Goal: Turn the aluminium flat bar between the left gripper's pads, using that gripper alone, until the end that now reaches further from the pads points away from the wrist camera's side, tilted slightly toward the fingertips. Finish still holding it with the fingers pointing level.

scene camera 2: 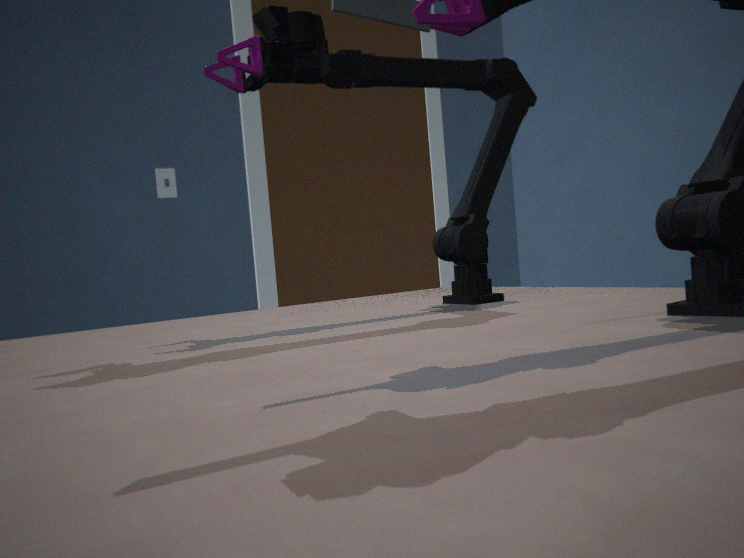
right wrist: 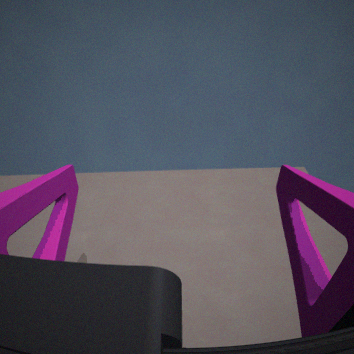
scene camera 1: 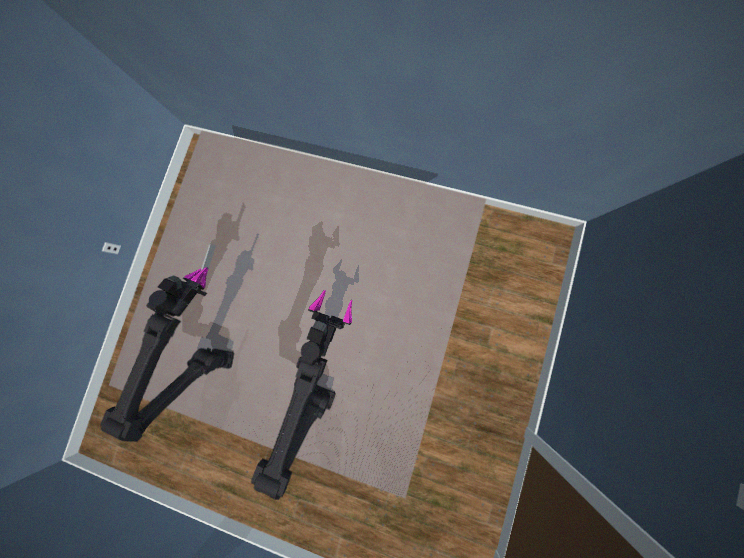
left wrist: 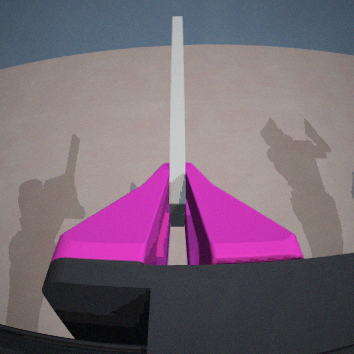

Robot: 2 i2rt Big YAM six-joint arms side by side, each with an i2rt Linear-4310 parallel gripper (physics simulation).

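Pixels of known places: left gripper, between the fingertips: (scene camera 2: pixel 413 18) (scene camera 1: pixel 206 267) (left wrist: pixel 177 174); right gripper, between the fingertips: (scene camera 2: pixel 210 64) (right wrist: pixel 176 176) (scene camera 1: pixel 338 295); left arm's base, origin of its link: (scene camera 2: pixel 721 312) (scene camera 1: pixel 222 358); right arm's base, origin of its link: (scene camera 2: pixel 472 301) (scene camera 1: pixel 322 396).
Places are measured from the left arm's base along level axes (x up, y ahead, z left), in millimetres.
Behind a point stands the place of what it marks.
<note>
The aluminium flat bar (scene camera 1: pixel 208 255) @[x 399, y 502, z -113 mm] (scene camera 2: pixel 378 12) @[x 383, y 497, z -106 mm] (left wrist: pixel 177 95) @[x 403, y 480, z -105 mm] is pale grey. My left gripper (scene camera 1: pixel 203 271) @[x 381, y 454, z -99 mm] (scene camera 2: pixel 420 16) @[x 381, y 454, z -99 mm] (left wrist: pixel 177 174) @[x 381, y 454, z -99 mm] is shut on it near one end. The bar's long end reaches out ahead of the fingertips. In scene camera 2 it slants up to the left, and its far end is cut off by the picture's top edge. In the left wrist view it stands straight up the picture, and its dark near end face shows between the pads. My right gripper (scene camera 1: pixel 337 296) @[x 486, y 425, z -672 mm] (scene camera 2: pixel 212 64) @[x 486, y 425, z -672 mm] (right wrist: pixel 176 176) @[x 486, y 425, z -672 mm] is open and empty, apart from the bar.
Both arms reach out above a pinkish mat (scene camera 1: pixel 384 240) @[x 0, y 753, z -766 mm] (scene camera 2: pixel 240 516) @[x 0, y 829, z 150 mm], on which their shadows fall. Wooden floor (scene camera 1: pixel 504 336) borders the mat. Blue walls and a brown door (scene camera 2: pixel 348 180) stand behind.
</note>
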